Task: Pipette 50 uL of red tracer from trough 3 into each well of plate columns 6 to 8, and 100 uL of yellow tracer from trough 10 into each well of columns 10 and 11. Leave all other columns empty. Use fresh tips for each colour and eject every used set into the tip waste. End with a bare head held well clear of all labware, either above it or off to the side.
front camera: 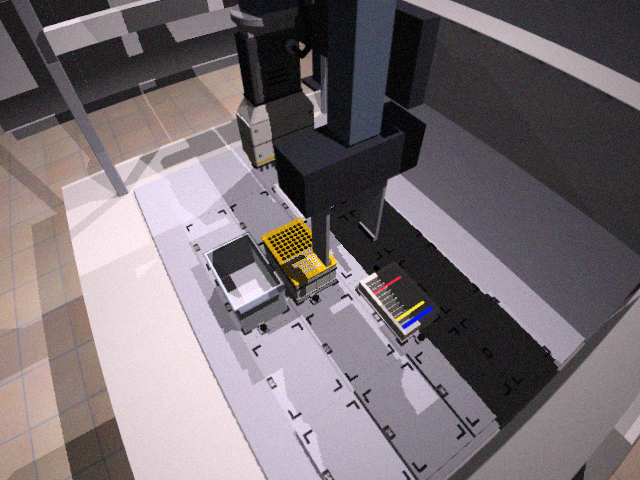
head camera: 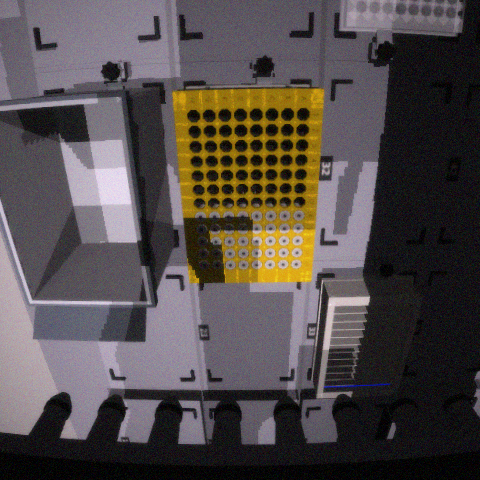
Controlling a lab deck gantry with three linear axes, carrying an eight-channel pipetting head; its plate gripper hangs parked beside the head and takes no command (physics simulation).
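The pipetting head hangs over the back of the deck; its nozzles show no tips. The parked gripper beside it is open, two thin fingers wide apart with no object between them. The yellow tip rack has several empty rows at the back and several rows of pale tips at the front. The grey tip waste stands left of it; no tips show inside. The trough block holds red, yellow and blue strips. The well plate shows partly; its well contents cannot be told.
The gripper's dark body hides part of the rack and the well plate in the front view. Deck clamps stand by the labware. A tall enclosure wall rises along the right, and a grey post stands at the left.
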